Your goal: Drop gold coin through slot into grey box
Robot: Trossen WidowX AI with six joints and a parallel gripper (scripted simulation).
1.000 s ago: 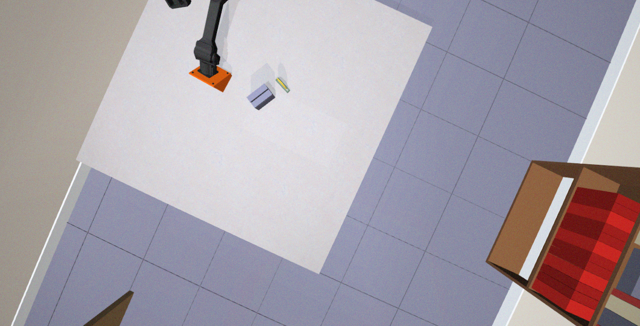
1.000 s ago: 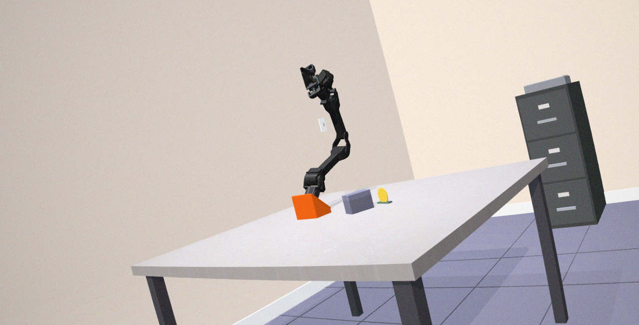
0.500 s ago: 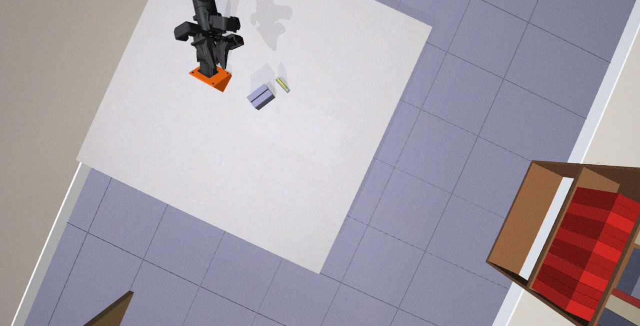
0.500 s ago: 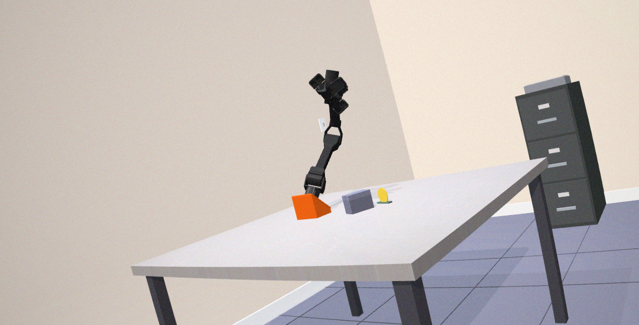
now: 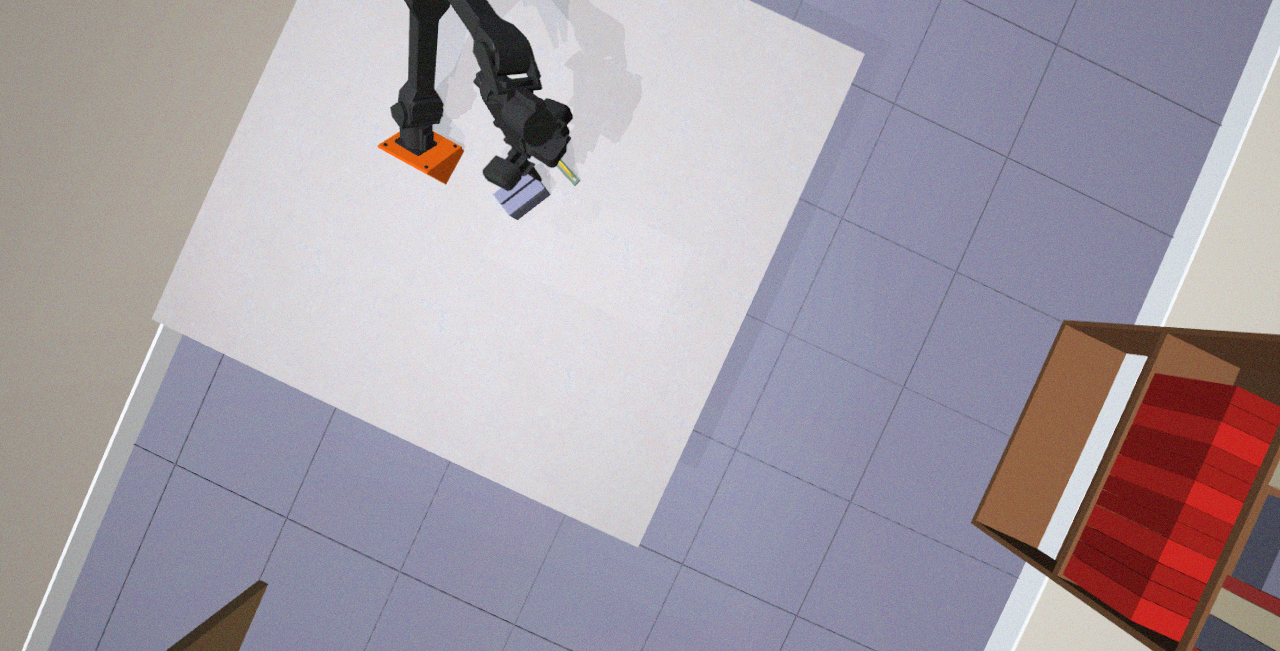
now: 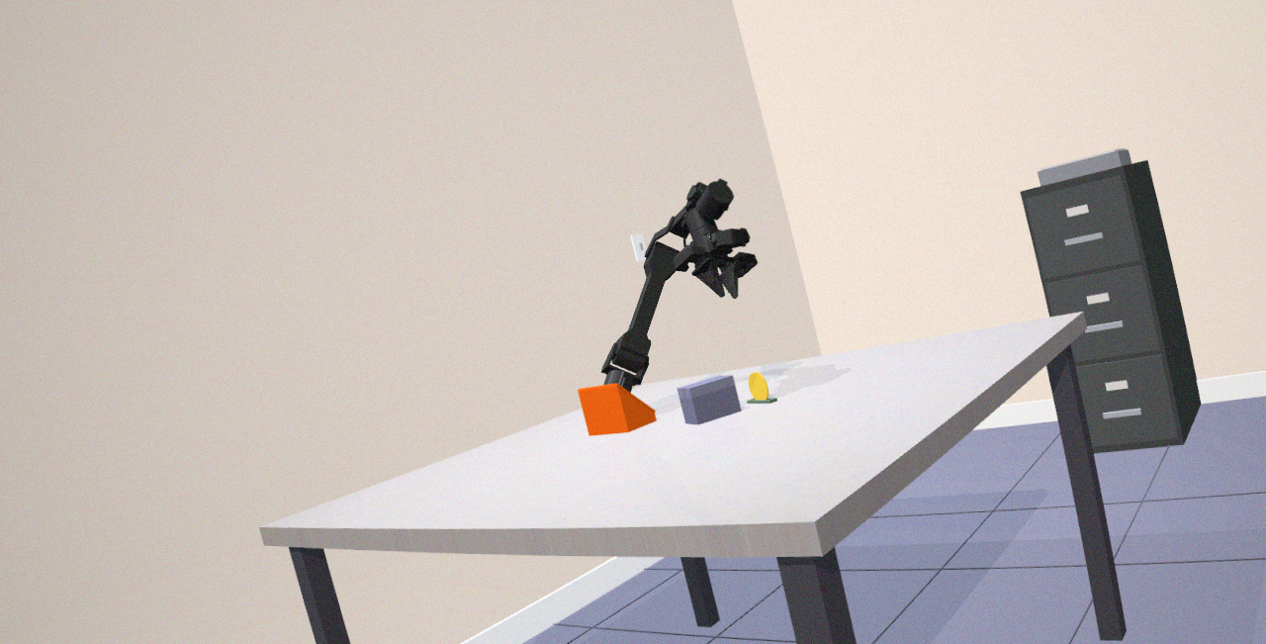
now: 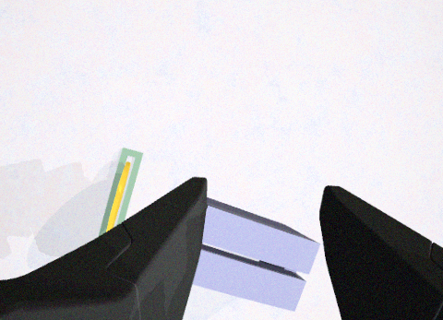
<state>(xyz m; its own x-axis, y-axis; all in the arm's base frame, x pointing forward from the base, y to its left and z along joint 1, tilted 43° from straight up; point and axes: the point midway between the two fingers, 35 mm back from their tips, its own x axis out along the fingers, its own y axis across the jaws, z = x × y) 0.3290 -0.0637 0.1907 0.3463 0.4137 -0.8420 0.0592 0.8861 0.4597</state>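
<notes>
Right now my gripper tip is 200 mm above the gold coin, 60 mm to the right of it and 30 mm past it.
</notes>
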